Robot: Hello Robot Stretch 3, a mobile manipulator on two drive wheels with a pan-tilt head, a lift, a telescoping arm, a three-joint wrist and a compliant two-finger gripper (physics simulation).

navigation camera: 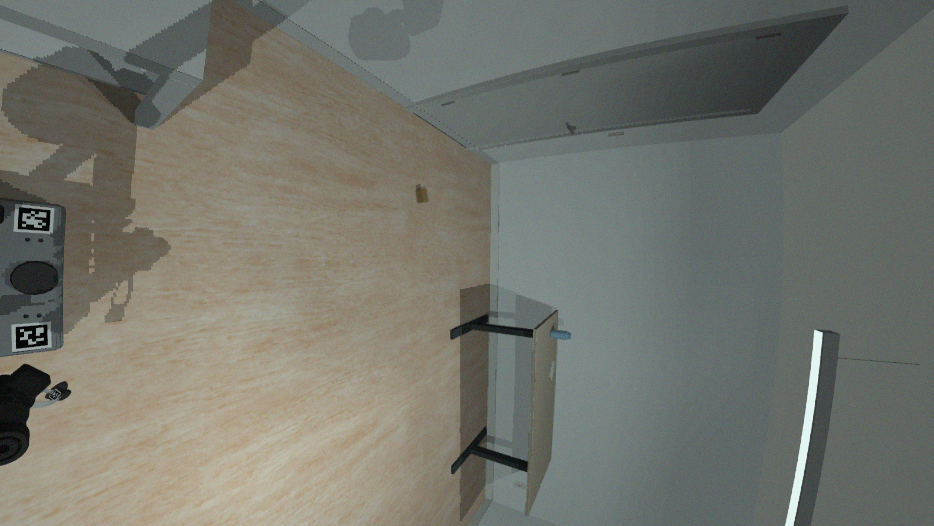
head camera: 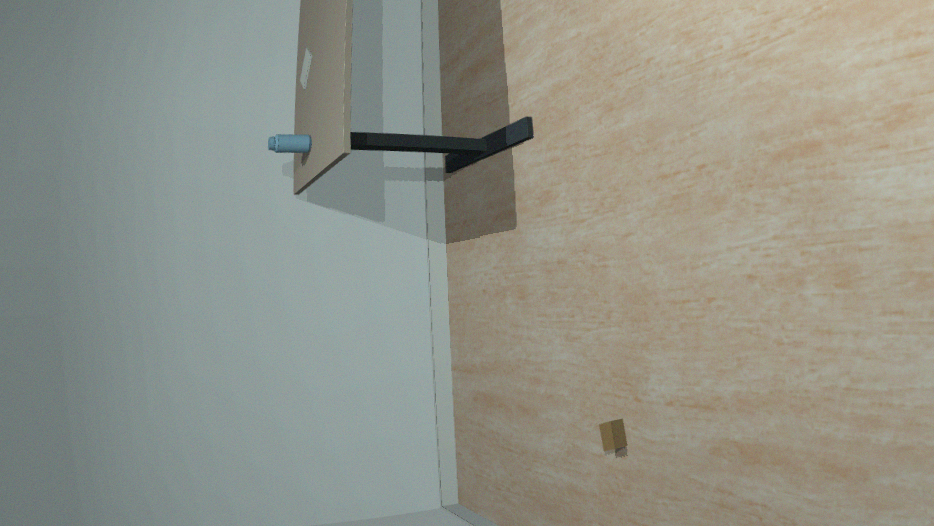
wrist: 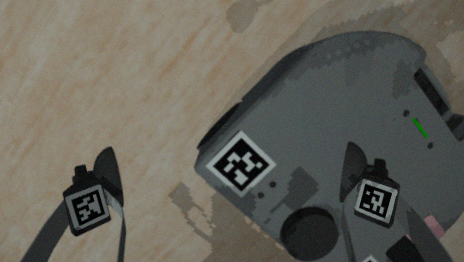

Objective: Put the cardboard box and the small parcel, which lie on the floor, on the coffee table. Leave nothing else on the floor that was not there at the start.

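Pixels of known places: gripper, fingertip midpoint: (navigation camera: 15,368) (wrist: 231,166); robot's base at its link origin: (navigation camera: 35,274) (wrist: 283,180).
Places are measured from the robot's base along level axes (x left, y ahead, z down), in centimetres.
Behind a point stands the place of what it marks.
A small brown box (head camera: 613,435) {y 157.8, x 51.4, z -4.8 cm} (navigation camera: 422,194) {y 158.0, x 52.3, z -5.0 cm} lies on the wooden floor, near the bottom of the head view and above the middle of the navigation view. I cannot tell whether it is the cardboard box or the small parcel. Part of a light grey table (navigation camera: 171,96) {y 20.2, x 45.2, z -30.5 cm}, which looks like the coffee table, shows at the upper left of the navigation view; what stands on its top does not show. My gripper (wrist: 231,166) {y -2.2, x -17.1, z -27.4 cm} is open and empty above my base in the wrist view. It is far from the small box, at the lower left of the navigation view.
A tan-topped table (head camera: 328,107) {y 222.6, x -57.0, z -72.0 cm} (navigation camera: 543,398) {y 235.0, x -99.7, z -72.0 cm} with black legs stands by the wall, bearing a blue bottle (head camera: 292,143) {y 245.9, x -48.6, z -79.8 cm} (navigation camera: 560,335) {y 246.0, x -49.0, z -80.8 cm} and a flat white item (head camera: 305,68) {y 258.8, x -83.2, z -73.0 cm} (navigation camera: 552,370) {y 259.7, x -83.9, z -73.0 cm}. A grey door (navigation camera: 640,84) {y 174.5, x 107.8, z -136.5 cm} is in the adjoining wall. My base (navigation camera: 49,261) {y 2.5, x 3.7, z -16.0 cm} (wrist: 345,115) {y -12.9, x -8.5, z -16.0 cm} is below the gripper.
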